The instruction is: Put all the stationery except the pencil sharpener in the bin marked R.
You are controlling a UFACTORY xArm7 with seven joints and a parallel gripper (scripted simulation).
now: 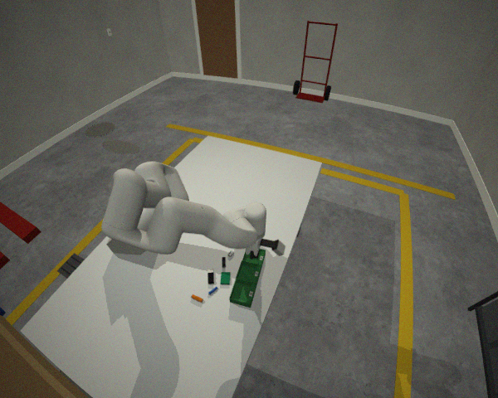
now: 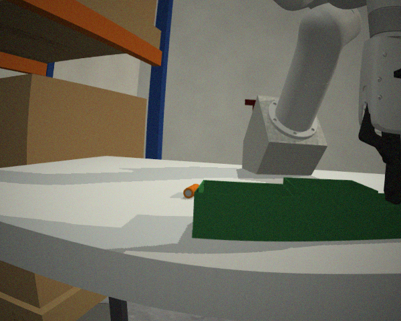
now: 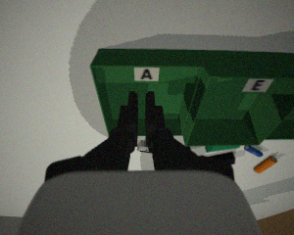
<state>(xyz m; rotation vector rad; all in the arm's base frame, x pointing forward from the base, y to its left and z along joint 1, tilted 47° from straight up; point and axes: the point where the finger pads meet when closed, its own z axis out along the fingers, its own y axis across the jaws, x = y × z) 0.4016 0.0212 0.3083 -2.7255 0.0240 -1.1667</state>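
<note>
Now: the small green block 80 mm behind my hand, 130 mm to the right of it and 40 mm below it. From my hand the other things lie so: grey pencil sharpener 110 mm behind, 20 mm to the right, 40 mm below; then black cylinder 120 mm behind, 60 mm to the right, 40 mm below; then black block 150 mm behind, 140 mm to the right, 40 mm below.
</note>
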